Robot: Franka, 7 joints.
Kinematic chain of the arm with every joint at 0, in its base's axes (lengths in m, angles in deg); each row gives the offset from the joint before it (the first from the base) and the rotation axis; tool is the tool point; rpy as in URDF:
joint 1: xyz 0 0 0.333 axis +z
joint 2: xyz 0 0 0 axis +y
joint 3: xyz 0 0 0.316 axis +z
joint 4: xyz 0.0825 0 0 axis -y
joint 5: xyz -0.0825 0 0.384 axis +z
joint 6: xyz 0 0 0 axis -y
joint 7: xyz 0.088 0 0 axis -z
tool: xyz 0 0 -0.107 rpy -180 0 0
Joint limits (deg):
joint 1: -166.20..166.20
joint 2: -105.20..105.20
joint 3: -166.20..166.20
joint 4: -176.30..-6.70
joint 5: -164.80..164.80
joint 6: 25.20..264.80
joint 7: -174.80..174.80
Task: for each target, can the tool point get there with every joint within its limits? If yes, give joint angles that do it. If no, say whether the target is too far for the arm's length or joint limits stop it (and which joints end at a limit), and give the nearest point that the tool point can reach.
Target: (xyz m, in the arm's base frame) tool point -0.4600 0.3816 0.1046
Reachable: yes | joints -89.64 -59.25 -129.28 -114.11 21.39 157.10 -44.65
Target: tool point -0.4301 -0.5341 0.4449
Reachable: yes | joints -11.91 -68.10 -91.01 -97.57 -128.10 139.88 -68.80
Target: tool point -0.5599 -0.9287 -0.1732
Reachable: no: too far | nearest point -0.4014 -0.6657 -0.0299 | short by 0.339 m
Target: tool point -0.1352 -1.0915 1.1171
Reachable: no: too far | nearest point -0.0859 -0.6932 0.8310 | short by 0.493 m
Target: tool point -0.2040 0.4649 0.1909
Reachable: yes | joints 56.12 56.05 43.27 -128.32 -73.63 213.34 -34.34
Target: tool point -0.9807 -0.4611 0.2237
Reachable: no: too far | nearest point -0.7724 -0.3632 0.2469 | short by 0.231 m
